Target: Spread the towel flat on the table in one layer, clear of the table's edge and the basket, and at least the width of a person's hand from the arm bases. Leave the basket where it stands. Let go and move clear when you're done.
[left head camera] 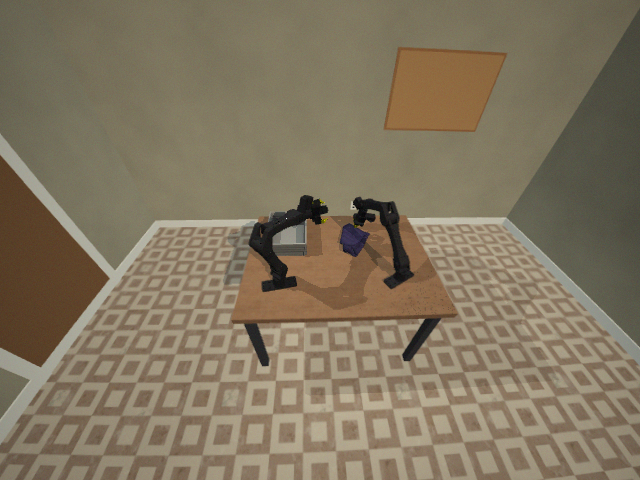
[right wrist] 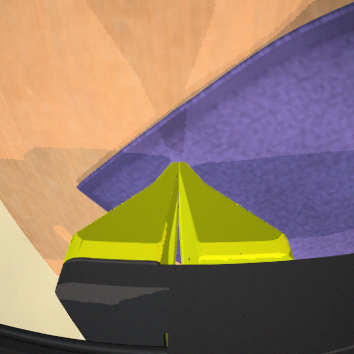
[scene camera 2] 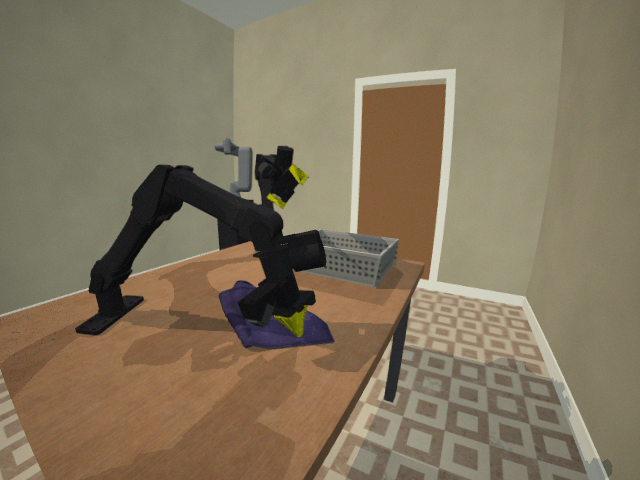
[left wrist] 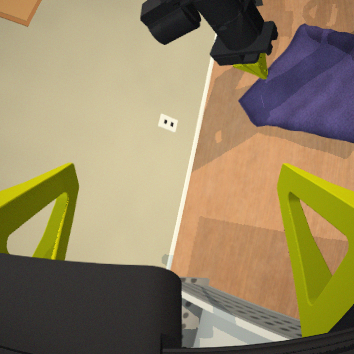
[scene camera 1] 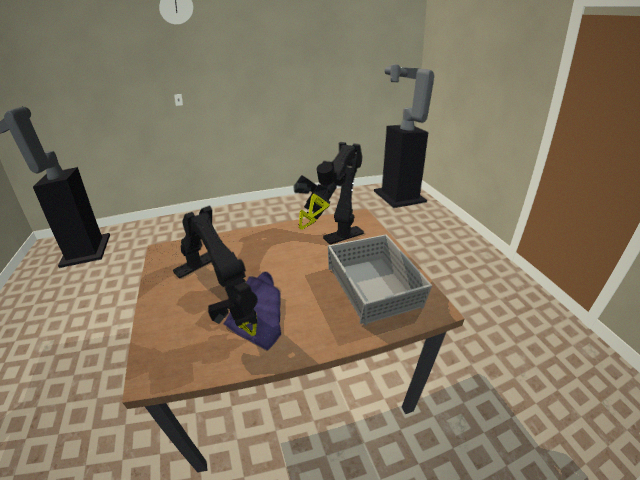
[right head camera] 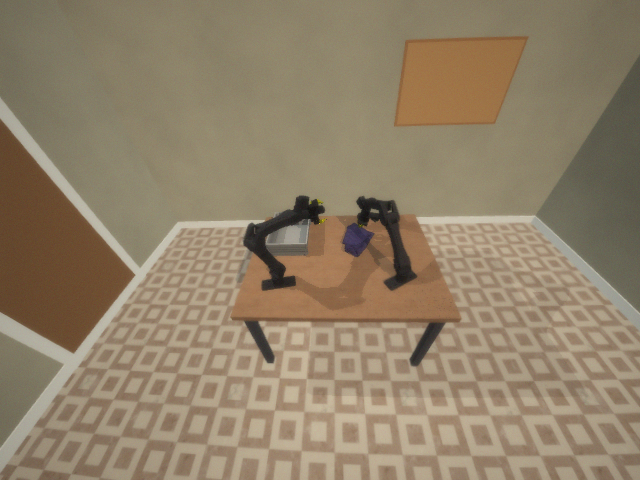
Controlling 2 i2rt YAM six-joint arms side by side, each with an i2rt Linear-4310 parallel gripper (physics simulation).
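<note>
The purple towel (left head camera: pixel 354 239) (right head camera: pixel 356 241) (scene camera 1: pixel 268 304) (scene camera 2: pixel 232 315) (left wrist: pixel 320 95) (right wrist: pixel 270 110) lies on the table, partly folded over itself, with a corner toward the far edge in the head views. My right gripper (scene camera 1: pixel 253 333) (scene camera 2: pixel 298 335) (left wrist: pixel 265 75) (right wrist: pixel 178 173) is shut, its tips at the towel's surface near that corner. I see no fold standing between the fingers, but the contact is hidden. My left gripper (scene camera 1: pixel 303 214) (left wrist: pixel 177 174) is open and empty, raised above the table. The grey basket (left head camera: pixel 289 250) (right head camera: pixel 287 249) (scene camera 1: pixel 364 311) (scene camera 2: pixel 381 268) (left wrist: pixel 240 310) stands apart from the towel.
The wooden table (left head camera: pixel 330 302) (right head camera: pixel 336 304) (scene camera 1: pixel 305 361) (scene camera 2: pixel 118 413) carries both arms; their bases (left head camera: pixel 279 284) (left head camera: pixel 398 279) stand toward its near edge in the head views. The left arm reaches beside and partly over the basket. Two grey arms on black pedestals (scene camera 1: pixel 72 217) (scene camera 1: pixel 405 165) stand beyond the table.
</note>
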